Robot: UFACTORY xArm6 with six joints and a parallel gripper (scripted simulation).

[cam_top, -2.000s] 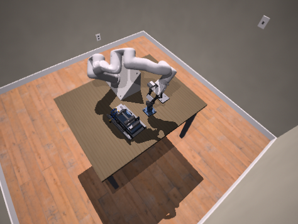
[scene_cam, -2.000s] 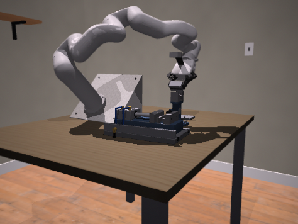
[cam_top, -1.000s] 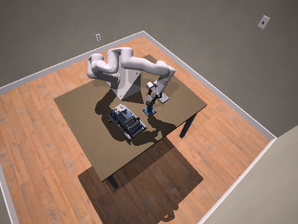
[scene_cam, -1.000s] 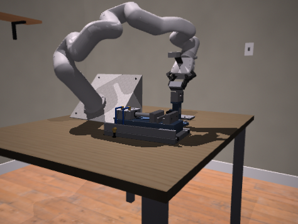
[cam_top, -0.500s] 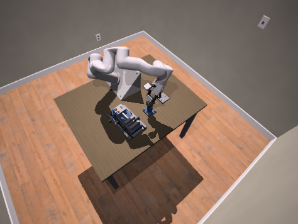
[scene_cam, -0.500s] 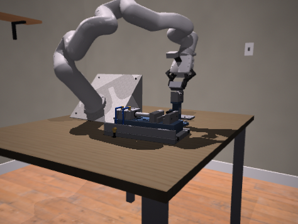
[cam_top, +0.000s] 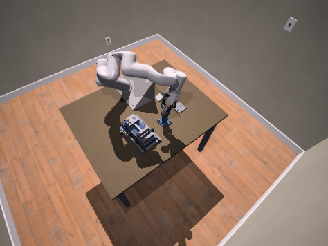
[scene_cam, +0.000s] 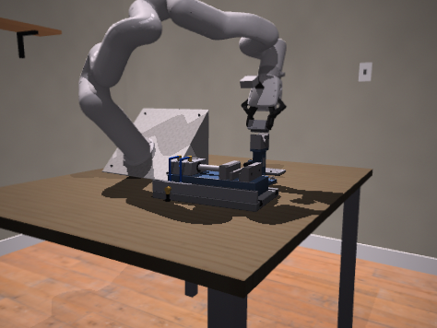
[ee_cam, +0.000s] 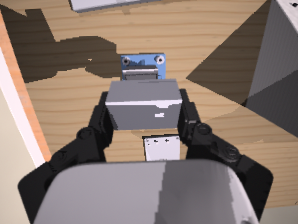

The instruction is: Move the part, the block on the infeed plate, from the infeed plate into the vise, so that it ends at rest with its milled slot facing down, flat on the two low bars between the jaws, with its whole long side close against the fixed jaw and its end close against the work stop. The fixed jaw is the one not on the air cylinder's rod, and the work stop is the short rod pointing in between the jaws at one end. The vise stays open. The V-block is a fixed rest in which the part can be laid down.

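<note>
The part is 1 cm to the right of my hand and 1 cm below it. Round my hand: moving jaw: 5 cm ahead, 22 cm to the right, 12 cm below; cylinder rod: 23 cm to the right, 12 cm below; work stop: 7 cm ahead, 17 cm to the right, 10 cm below.
</note>
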